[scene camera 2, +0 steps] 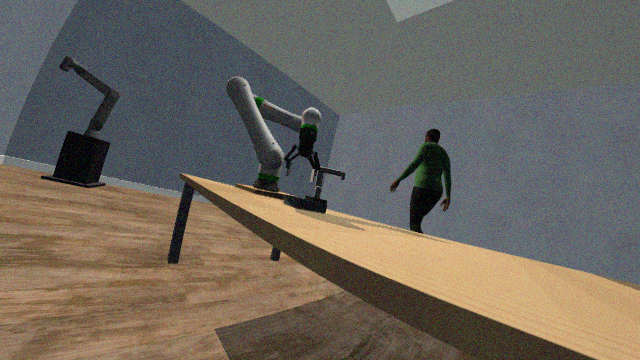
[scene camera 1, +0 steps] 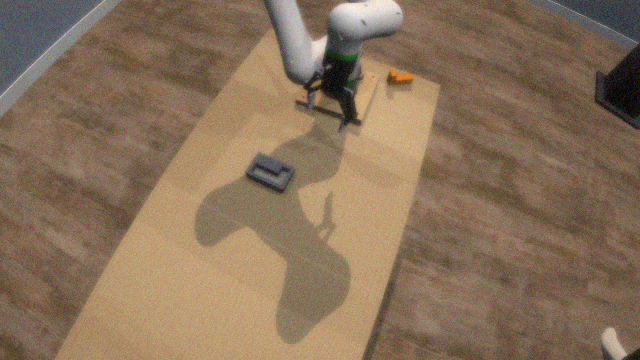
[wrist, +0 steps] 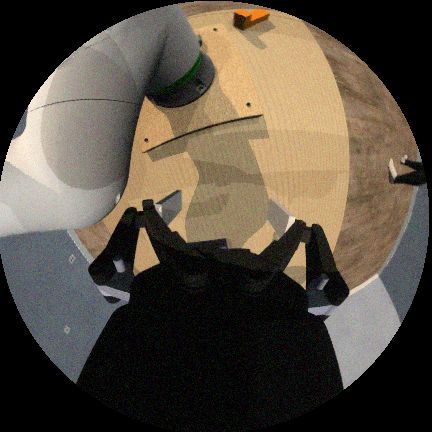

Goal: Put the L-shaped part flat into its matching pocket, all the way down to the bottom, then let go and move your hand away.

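The orange L-shaped part lies on the table at the far end, beside the robot's base plate. The dark grey block with the recessed pocket sits on the table nearer the middle; a light grey pocket floor shows in scene camera 1. In the wrist view a dark edge of the block shows, mostly hidden by the gripper body. My gripper is wide open and empty, pointing down above the table, between the block and the base plate, apart from the orange part.
The wooden base plate carries the arm's base. A person in green stands beyond the table. Another arm stands on a black pedestal, and a further grey arm shows behind the block.
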